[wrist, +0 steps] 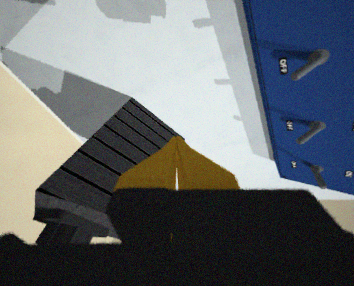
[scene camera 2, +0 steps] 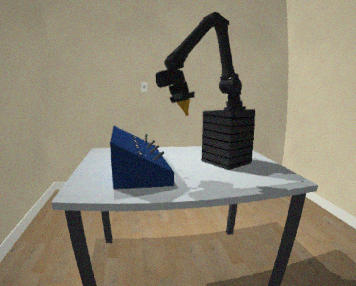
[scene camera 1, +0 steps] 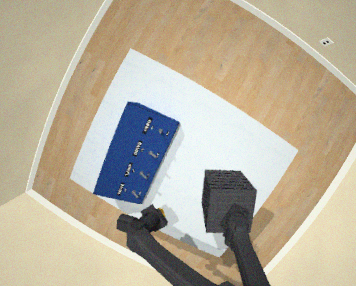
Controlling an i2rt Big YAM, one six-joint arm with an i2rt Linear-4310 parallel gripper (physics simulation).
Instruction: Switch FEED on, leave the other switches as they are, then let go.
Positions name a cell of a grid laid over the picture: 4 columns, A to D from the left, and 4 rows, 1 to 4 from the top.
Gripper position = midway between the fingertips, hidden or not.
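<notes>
The wrist view shows the gripper (wrist: B2), and it shows a blue sloped switch box (wrist: D1) as well. Scene camera 1 has the blue sloped switch box (scene camera 1: B2), and in scene camera 2 you get the same blue sloped switch box (scene camera 2: B3).
</notes>
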